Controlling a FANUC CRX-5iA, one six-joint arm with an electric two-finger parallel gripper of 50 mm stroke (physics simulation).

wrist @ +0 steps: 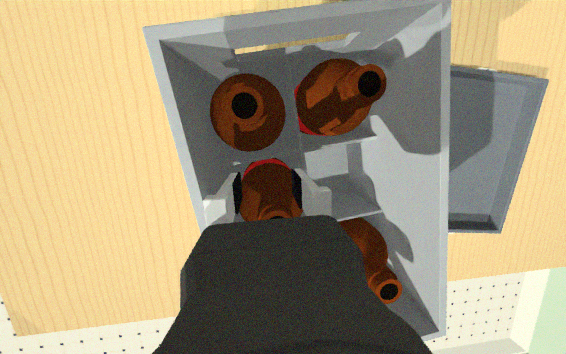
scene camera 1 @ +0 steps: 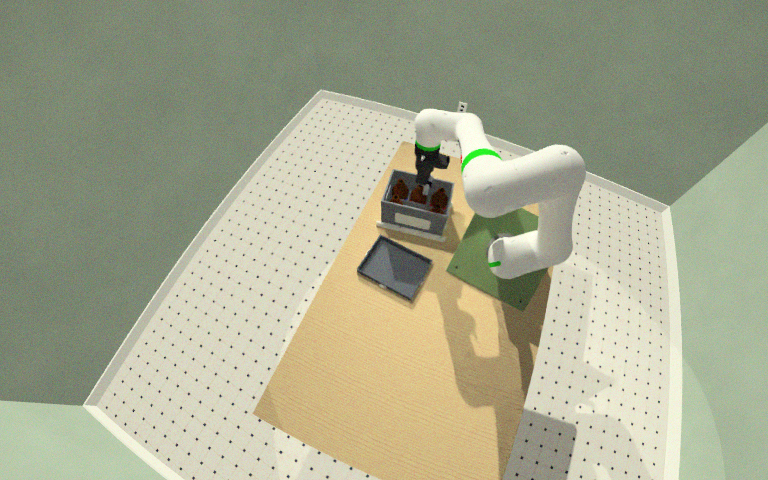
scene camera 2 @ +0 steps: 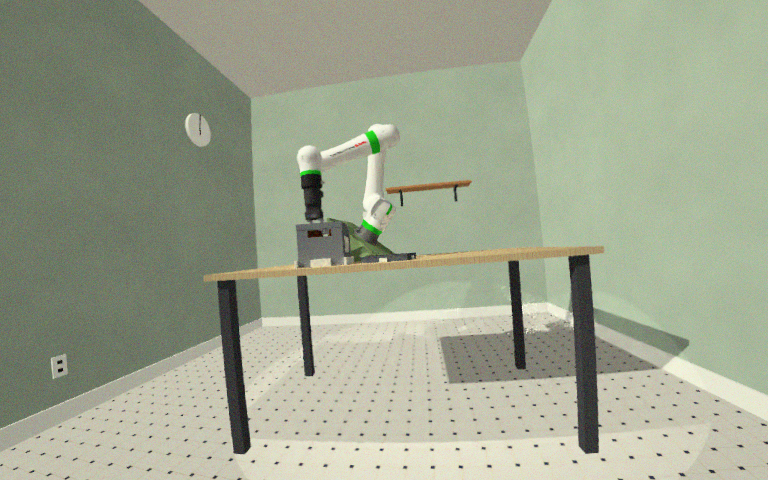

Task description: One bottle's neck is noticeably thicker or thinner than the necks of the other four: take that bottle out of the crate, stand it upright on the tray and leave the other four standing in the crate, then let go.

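Seen in the pictures: gripper, between the fingertips: [wrist: 266,183] [scene camera 1: 427,190] [scene camera 2: 317,233]; arm's base, origin of its link: [scene camera 2: 364,238].
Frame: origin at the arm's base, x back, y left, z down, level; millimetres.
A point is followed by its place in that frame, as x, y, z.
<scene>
The grey crate [scene camera 1: 390,215] {-493, -8, 37} [scene camera 2: 317,246] {-544, -105, 45} [wrist: 445,200] {-402, -20, -49} holds brown bottles. In the wrist view one bottle [wrist: 225,125] {-335, -186, 3} stands at the upper left, one bottle [wrist: 320,107] {-323, -101, 5} leans its neck right at the upper right, and another bottle [wrist: 365,240] {-462, -53, 7} shows partly at the lower right. My gripper [scene camera 1: 425,187] {-384, -155, -18} [scene camera 2: 314,220] {-384, -155, -18} [wrist: 266,183] {-384, -155, -18} is open, reaching into the crate, with a finger on each side of the left row's middle bottle [wrist: 262,182] {-389, -158, 7}; its neck is mostly hidden by the gripper body. A fifth bottle is hidden in the wrist view. The dark tray [scene camera 1: 394,268] {-400, 177, 121} [scene camera 2: 399,256] {-534, 218, 109} [wrist: 520,150] {-395, 263, 105} holds no bottle.
A pale strip [scene camera 1: 408,230] {-406, -5, 100} runs along the crate's tray-side base. The crate's walls and inner dividers rise close around the fingers. The green mat [scene camera 1: 472,254] {-118, 35, 45} lies under the robot base, right of the crate and tray in scene camera 1. All stand on the wooden table [scene camera 1: 368,362] {-349, 570, 126}.
</scene>
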